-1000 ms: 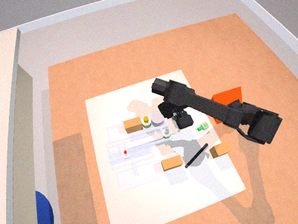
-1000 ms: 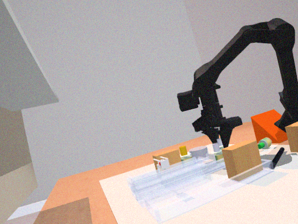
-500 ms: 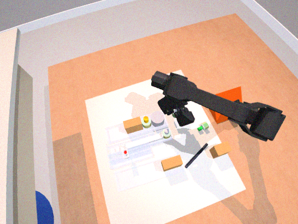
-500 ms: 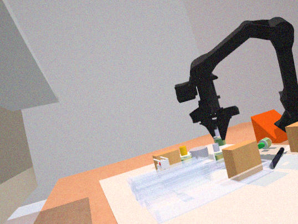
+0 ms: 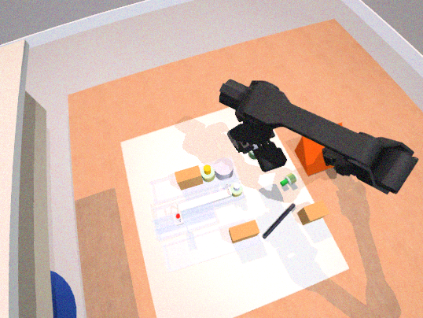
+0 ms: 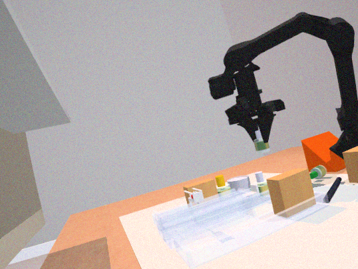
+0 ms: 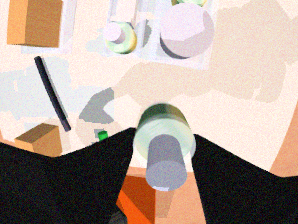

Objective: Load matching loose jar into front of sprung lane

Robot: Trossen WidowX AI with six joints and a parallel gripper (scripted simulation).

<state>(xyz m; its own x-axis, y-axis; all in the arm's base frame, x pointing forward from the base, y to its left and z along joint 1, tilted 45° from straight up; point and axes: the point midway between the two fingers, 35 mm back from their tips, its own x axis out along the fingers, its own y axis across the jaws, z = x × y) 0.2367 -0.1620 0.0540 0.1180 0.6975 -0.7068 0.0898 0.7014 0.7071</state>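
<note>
Now: gripper tip 140 mm short of the white mat, 130 mm above it and 40 mm to the right of it. Round my gripper tip: grey disc 100 mm below, 90 mm ahead, 30 mm to the right; then clear plastic lane 230 mm ahead, 110 mm below, 60 mm to the left; then dark rod 190 mm to the left, 120 mm below, 10 mm ahead.
</note>
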